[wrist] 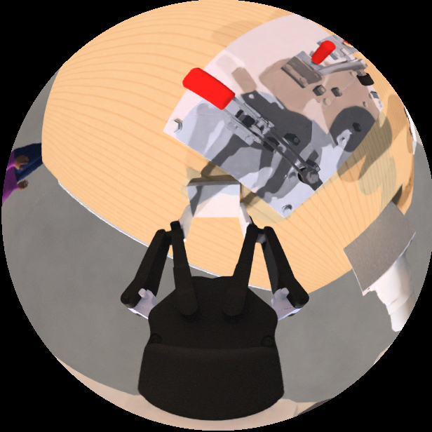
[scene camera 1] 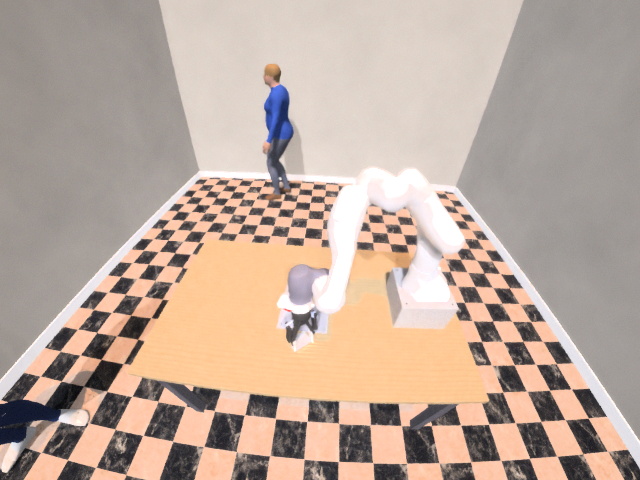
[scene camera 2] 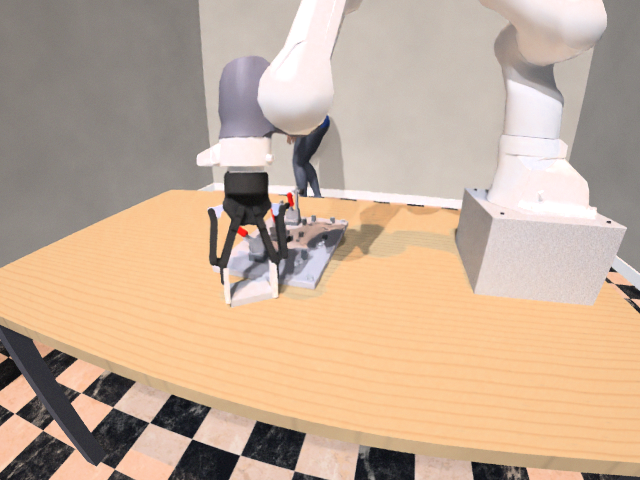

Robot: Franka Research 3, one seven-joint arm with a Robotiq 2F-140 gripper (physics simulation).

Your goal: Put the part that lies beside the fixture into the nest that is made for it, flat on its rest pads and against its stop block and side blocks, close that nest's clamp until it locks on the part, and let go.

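The part, a pale flat block (scene camera 1: 303, 339) (scene camera 2: 253, 292) (wrist: 215, 201), lies at table level beside the fixture's near edge. My gripper (scene camera 1: 303, 342) (scene camera 2: 251, 295) (wrist: 214, 210) points down with its two white fingertips against opposite sides of the part, shut on it. The fixture's grey plate (scene camera 2: 314, 273) (wrist: 270, 37) lies just behind the part. A toggle clamp with a red handle (scene camera 2: 241, 231) (wrist: 208, 88) stands nearest, its arm reaching over the plate. Another red-handled clamp (scene camera 2: 290, 198) (wrist: 324, 52) stands farther back. Small dark blocks and pads stand on the plate; the gripper hides some in scene camera 2.
The robot's base block (scene camera 1: 421, 312) (scene camera 2: 537, 253) (wrist: 380, 245) stands on the right of the wooden table (scene camera 1: 232, 289) (scene camera 2: 387, 335) (wrist: 110, 100). Part of a third red handle shows at the fixture's far end in the wrist view. A person in blue (scene camera 1: 279, 113) is behind the table.
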